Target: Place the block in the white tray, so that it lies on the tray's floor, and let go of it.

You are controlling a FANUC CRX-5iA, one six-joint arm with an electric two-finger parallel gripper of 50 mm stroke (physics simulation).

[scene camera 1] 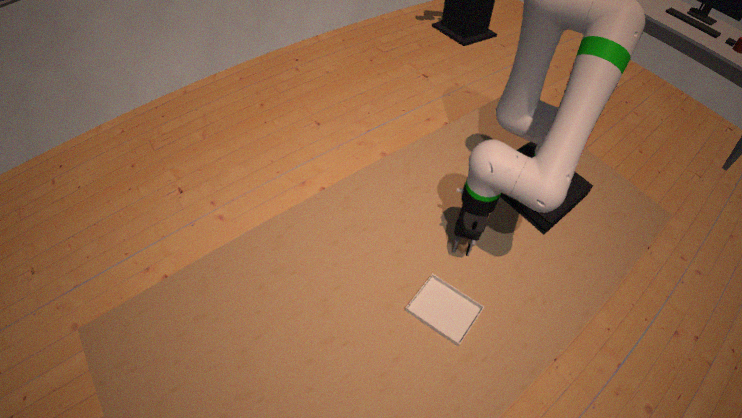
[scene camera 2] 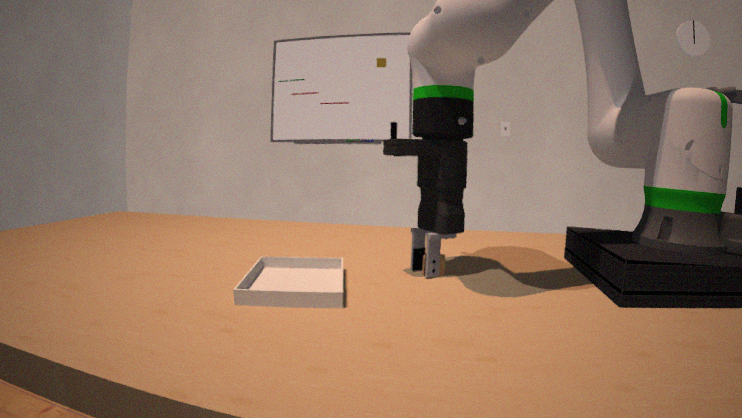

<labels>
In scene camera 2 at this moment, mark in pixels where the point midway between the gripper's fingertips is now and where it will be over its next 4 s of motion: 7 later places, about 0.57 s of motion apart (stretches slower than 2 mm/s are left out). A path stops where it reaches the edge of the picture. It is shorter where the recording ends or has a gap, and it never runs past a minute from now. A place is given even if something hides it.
My gripper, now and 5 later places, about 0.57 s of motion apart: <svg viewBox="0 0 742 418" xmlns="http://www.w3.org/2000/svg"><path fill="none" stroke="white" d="M424 272L423 209L292 211L280 214L286 277L285 198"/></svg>
</labels>
